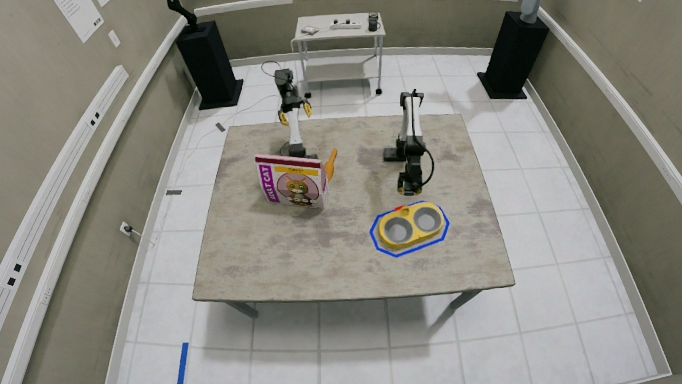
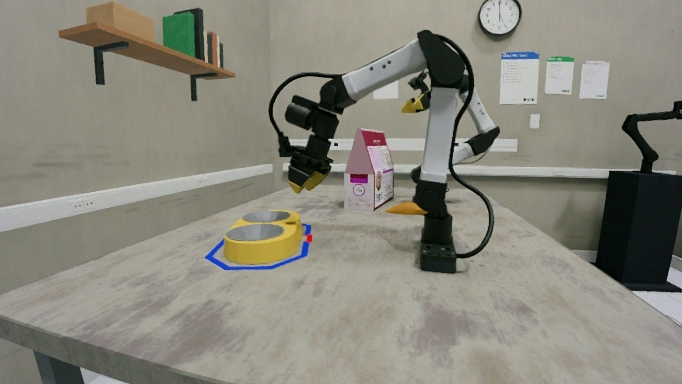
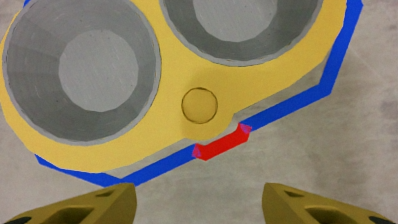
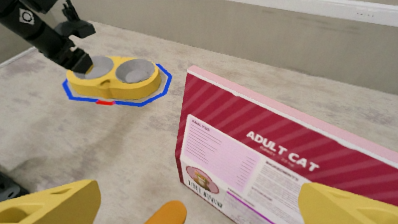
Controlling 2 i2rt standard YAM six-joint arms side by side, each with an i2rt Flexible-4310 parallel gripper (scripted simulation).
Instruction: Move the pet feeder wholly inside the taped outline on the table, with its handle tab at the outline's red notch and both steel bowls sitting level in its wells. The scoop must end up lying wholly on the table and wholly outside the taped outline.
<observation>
In view: the left gripper (image 2: 302, 191), the right gripper (image 4: 199, 189), a yellow pet feeder (image 2: 278, 248) and a cat food box (image 2: 369, 175).
The yellow pet feeder also shows in image 1 (image 1: 407, 212), in image 3 (image 3: 196, 99) and in image 4 (image 4: 108, 86). The cat food box shows as well in image 1 (image 1: 303, 182) and in image 4 (image 4: 237, 149). The left gripper shows as well in image 3 (image 3: 199, 192) and in image 4 (image 4: 83, 67). Image 3 does not show the cat food box: it is out of frame.
</observation>
